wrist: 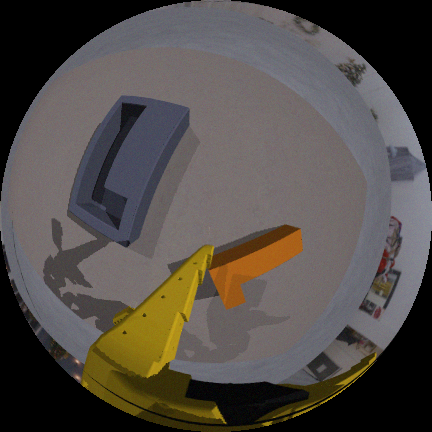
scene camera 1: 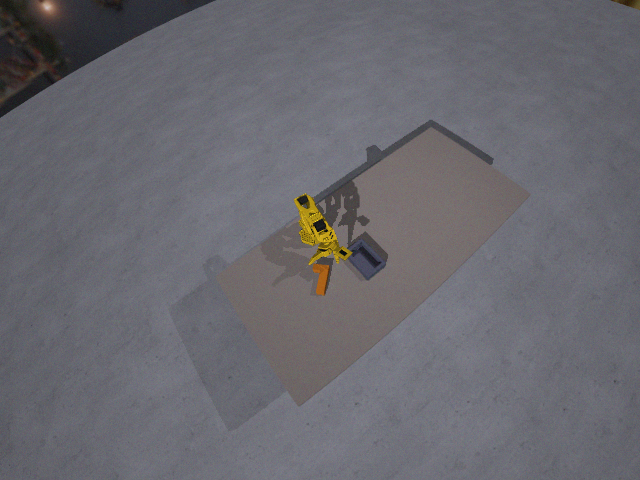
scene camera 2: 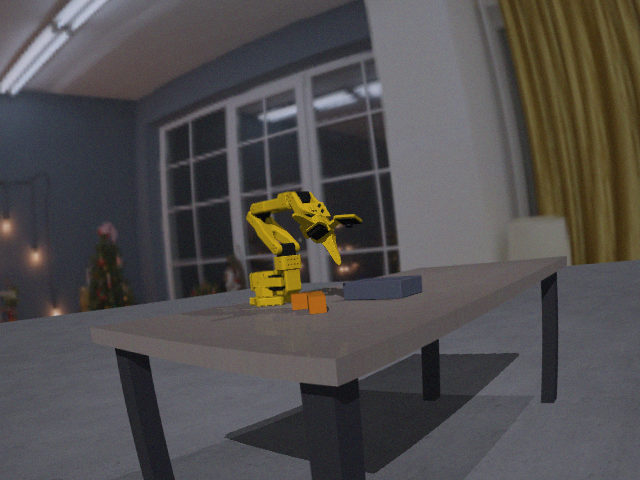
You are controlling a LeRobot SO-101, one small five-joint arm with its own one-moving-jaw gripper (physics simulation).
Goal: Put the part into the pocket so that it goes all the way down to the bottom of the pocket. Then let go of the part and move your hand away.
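Places are measured from the arm's base along level axes (x left, y back, z up), in metres.
Where they show: hand, tool point: (wrist: 212, 254) (scene camera 1: 337, 262) (scene camera 2: 338, 262); arm's base, link origin: (scene camera 1: 315, 237) (scene camera 2: 282, 303).
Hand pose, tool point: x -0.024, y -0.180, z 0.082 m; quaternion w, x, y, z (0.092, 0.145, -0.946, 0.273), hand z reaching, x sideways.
Note:
Each offset is from my tool point to the top centre of the thing. "pt": to the spot under its first point. Level surfaces: height alone.
The orange L-shaped part {dx -0.079, dy +0.019, dz -0.052 m} (scene camera 1: 322, 281) (scene camera 2: 317, 302) (wrist: 260, 261) lies flat on the table, apart from the blue-grey block {dx +0.104, dy -0.030, dz -0.045 m} (scene camera 1: 377, 271) (scene camera 2: 377, 288) (wrist: 145, 155). The block has a dark L-shaped pocket {pt dx +0.127, dy -0.026, dz -0.077 m} (wrist: 110, 162) in its top, and the pocket holds no part. My gripper (scene camera 1: 324, 262) (scene camera 2: 330, 248) (wrist: 292, 301) is wide open and empty, above the table. In the wrist view the fixed jaw's tip is drawn just beside the part's corner where its short leg meets the long one. The moving jaw is swung far out to the lower right.
The table top {dz -0.082 m} (scene camera 1: 423, 206) (scene camera 2: 232, 335) (wrist: 240, 150) carries the arm's base (scene camera 2: 268, 289), which stands behind the part. Dark shadows of the arm fall on the table. The block stands to the other side of the gripper from the part in scene camera 1.

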